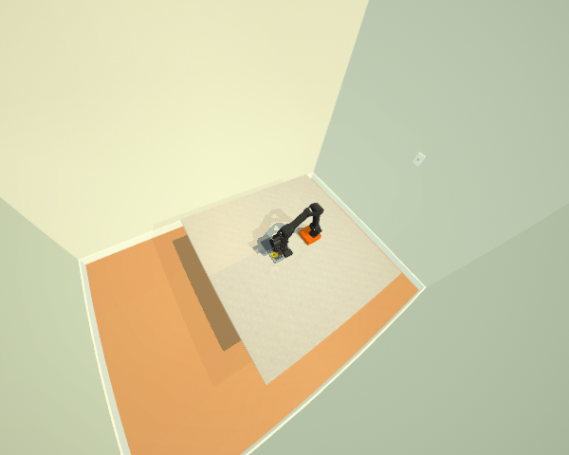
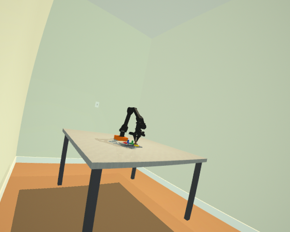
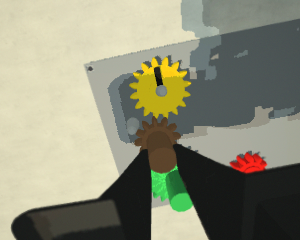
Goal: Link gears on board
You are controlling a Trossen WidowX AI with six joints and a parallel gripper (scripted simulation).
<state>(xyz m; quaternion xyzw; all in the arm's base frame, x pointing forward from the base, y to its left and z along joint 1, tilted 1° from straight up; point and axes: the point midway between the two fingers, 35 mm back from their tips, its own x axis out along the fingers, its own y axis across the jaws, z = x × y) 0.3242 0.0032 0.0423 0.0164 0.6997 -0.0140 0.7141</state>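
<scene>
My gripper tip is 50 mm past the green gear, 20 mm above it and 10 mm to the left of it. From my gripper tip the other things lie so: red gear 90 mm to the right, 70 mm behind, 30 mm below; blue gear 80 mm behind, 50 mm to the right, 20 mm below; brown gear 10 mm below.
</scene>
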